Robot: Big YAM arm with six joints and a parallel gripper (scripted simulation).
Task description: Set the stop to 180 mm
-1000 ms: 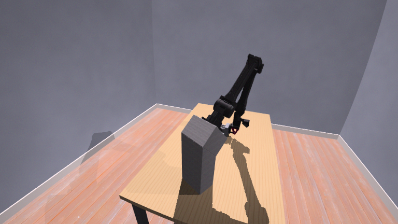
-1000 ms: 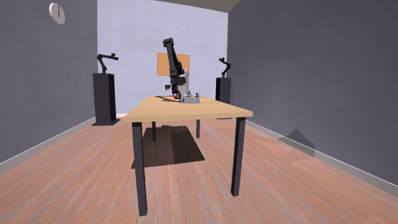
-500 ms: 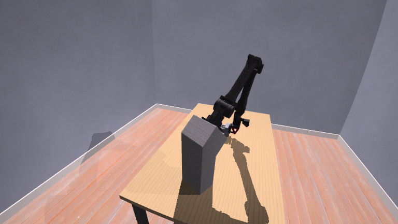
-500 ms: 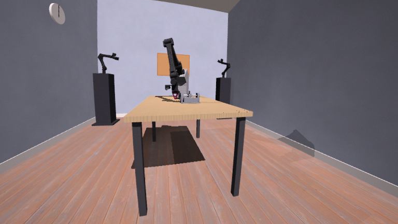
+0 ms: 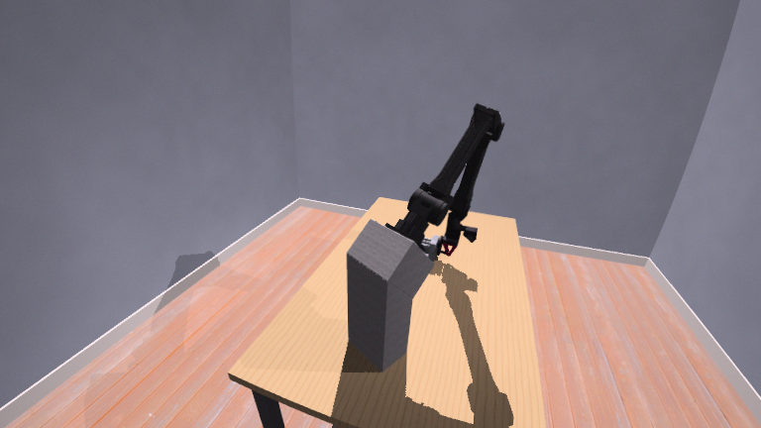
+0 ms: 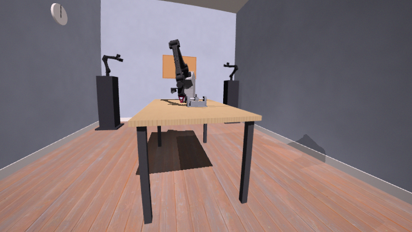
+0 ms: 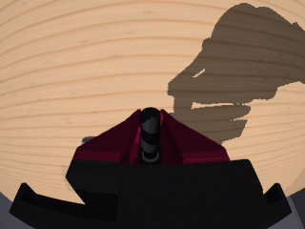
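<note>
The black handwheel handle is 1 cm to the left of my hand.
</note>
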